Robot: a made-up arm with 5 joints. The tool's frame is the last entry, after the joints.
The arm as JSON. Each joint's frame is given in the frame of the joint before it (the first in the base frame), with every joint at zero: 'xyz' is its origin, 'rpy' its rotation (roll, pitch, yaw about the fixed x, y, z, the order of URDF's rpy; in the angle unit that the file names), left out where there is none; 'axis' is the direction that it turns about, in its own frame. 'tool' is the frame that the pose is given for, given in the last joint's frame.
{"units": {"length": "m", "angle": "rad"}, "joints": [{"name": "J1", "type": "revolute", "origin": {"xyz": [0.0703, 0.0, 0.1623], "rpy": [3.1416, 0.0, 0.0]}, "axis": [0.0, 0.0, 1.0]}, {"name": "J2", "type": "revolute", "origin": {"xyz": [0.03, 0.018, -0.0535], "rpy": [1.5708, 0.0, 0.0]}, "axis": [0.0, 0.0, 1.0]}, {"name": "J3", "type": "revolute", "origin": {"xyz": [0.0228, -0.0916, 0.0]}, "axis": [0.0, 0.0, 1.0]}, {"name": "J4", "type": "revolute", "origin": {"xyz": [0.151, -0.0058, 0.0]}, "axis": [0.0, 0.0, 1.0]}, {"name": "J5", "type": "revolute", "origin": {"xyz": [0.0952, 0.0, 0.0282], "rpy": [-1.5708, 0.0, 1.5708]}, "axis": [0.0, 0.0, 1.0]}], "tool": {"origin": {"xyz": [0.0, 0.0, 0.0], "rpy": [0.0, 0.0, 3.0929]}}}
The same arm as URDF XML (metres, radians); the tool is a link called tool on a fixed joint. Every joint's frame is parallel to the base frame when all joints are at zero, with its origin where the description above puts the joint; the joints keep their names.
<robot name="arm">
  <joint name="J1" type="continuous">
    <parent link="base"/>
    <child link="link1"/>
    <origin xyz="0.0703 0.0000 0.1623"/>
    <axis xyz="0 0 -1"/>
  </joint>
  <joint name="J2" type="continuous">
    <parent link="link1"/>
    <child link="link2"/>
    <origin xyz="0.0300 -0.0180 0.0535"/>
    <axis xyz="0 1 0"/>
  </joint>
  <joint name="J3" type="continuous">
    <parent link="link2"/>
    <child link="link3"/>
    <origin xyz="0.0228 0.0000 0.0916"/>
    <axis xyz="0 1 0"/>
  </joint>
  <joint name="J4" type="continuous">
    <parent link="link3"/>
    <child link="link4"/>
    <origin xyz="0.1510 0.0000 0.0058"/>
    <axis xyz="0 1 0"/>
  </joint>
  <joint name="J5" type="continuous">
    <parent link="link4"/>
    <child link="link5"/>
    <origin xyz="0.0952 0.0282 0.0000"/>
    <axis xyz="-1 0 0"/>
  </joint>
  <joint name="tool_joint" type="fixed">
    <parent link="link5"/>
    <child link="tool"/>
    <origin xyz="0.0000 0.0000 0.0000" rpy="1.5707 -1.5221 -1.5707"/>
  </joint>
  <link name="base"/>
  <link name="link1"/>
  <link name="link2"/>
  <link name="link3"/>
  <link name="link4"/>
  <link name="link5"/>
  <link name="tool"/>
</robot>

